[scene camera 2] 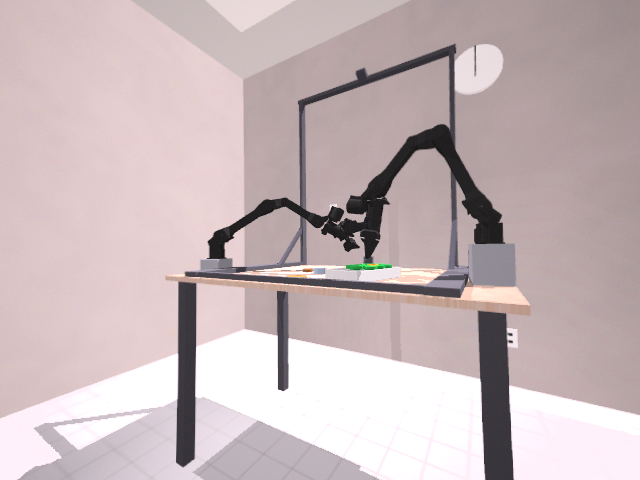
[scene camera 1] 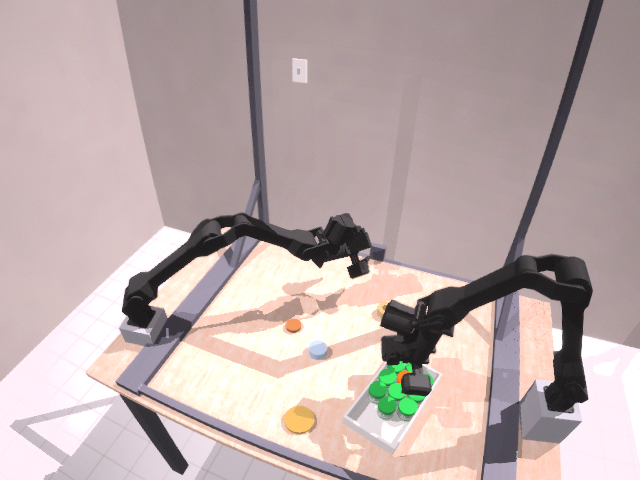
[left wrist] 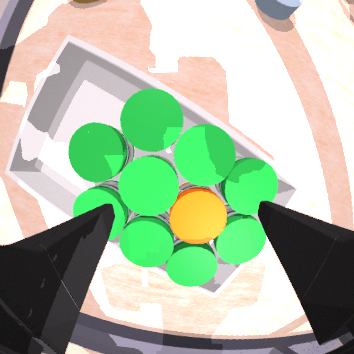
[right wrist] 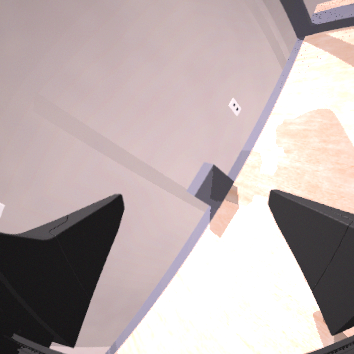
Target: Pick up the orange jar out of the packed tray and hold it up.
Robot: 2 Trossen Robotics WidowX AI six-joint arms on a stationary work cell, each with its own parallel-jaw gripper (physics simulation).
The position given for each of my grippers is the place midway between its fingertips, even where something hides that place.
Note:
I see my left gripper (scene camera 1: 401,376), my right gripper (scene camera 1: 365,242), an orange jar (left wrist: 198,215) and a white tray (scene camera 1: 390,430).
My left gripper also shows in scene camera 2 (scene camera 2: 367,258) and in the left wrist view (left wrist: 187,209). My right gripper shows as well in the right wrist view (right wrist: 196,199). The white tray shows as well in the left wrist view (left wrist: 96,95). The right wrist view misses the orange jar: it is out of frame.

